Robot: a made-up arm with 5 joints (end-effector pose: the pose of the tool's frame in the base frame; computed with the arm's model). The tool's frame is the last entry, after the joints.
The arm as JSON. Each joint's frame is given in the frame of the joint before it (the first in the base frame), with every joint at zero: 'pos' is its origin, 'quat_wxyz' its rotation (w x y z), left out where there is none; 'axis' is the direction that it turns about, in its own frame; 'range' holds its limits. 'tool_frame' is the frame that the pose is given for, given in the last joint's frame.
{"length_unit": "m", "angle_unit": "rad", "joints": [
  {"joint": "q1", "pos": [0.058, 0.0, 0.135], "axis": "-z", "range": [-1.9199, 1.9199]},
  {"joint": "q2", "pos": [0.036, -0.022, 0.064], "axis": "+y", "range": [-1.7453, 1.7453]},
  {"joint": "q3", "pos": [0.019, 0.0, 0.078], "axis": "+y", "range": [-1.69, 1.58]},
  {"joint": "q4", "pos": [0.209, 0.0, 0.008], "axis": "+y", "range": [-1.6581, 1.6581]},
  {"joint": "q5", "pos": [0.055, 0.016, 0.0], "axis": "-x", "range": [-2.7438, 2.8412]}
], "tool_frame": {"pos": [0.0, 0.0, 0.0], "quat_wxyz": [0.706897, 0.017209, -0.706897, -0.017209]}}
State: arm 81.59 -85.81 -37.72 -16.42 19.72
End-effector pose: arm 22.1 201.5 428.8 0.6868 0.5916 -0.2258 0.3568
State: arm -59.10 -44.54 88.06 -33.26 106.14
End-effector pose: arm 168.9 173.7 120.0 -0.2414 -0.5938 0.7585 0.1171
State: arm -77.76 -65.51 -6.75 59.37 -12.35
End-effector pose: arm 81.4 79.4 462.4 0.5668 -0.5388 0.3239 0.5325
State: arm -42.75 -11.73 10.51 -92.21 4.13
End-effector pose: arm 241.4 161.4 346.6 -0.3534 0.9350 0.0112 0.0277
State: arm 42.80 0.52 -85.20 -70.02 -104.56
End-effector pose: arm 66.7 -16.2 509.2 -0.4511 0.7143 -0.5170 0.1378
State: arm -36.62 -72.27 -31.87 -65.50 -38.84
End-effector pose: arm -55.1 -91.6 451.5 -0.4847 0.5958 -0.0280 0.6398
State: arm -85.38 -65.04 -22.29 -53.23 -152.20
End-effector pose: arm 58.5 -67.7 493.2 -0.7816 -0.4546 -0.2437 0.3506
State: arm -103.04 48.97 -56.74 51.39 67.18
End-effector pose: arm -15.8 345.4 234.1 0.1303 -0.3716 0.9137 0.1006
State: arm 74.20 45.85 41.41 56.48 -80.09
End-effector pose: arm 73.7 -77.5 -1.2 -0.0342 0.4507 -0.8742 0.1772
